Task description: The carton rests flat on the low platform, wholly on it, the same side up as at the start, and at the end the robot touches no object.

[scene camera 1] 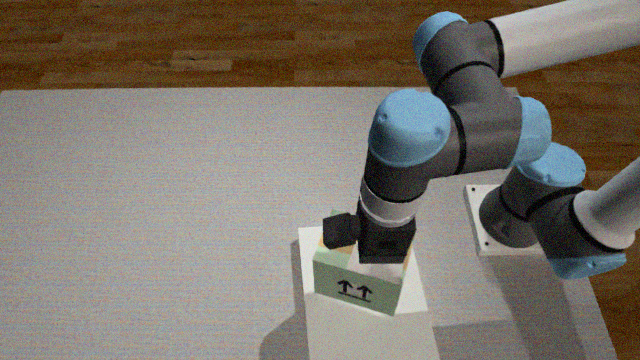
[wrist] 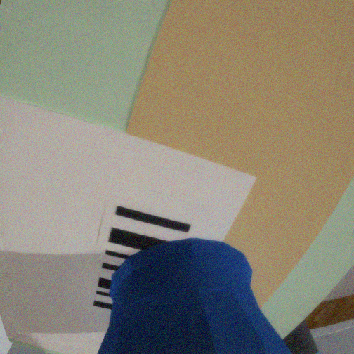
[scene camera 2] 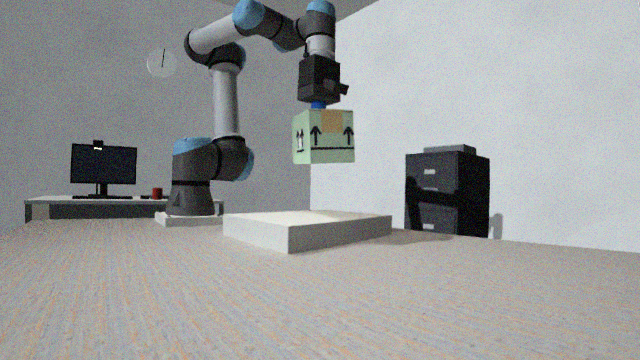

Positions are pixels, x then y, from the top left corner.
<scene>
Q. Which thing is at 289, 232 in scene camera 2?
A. A low white platform.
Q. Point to my suction cup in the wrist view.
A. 193, 288
</scene>
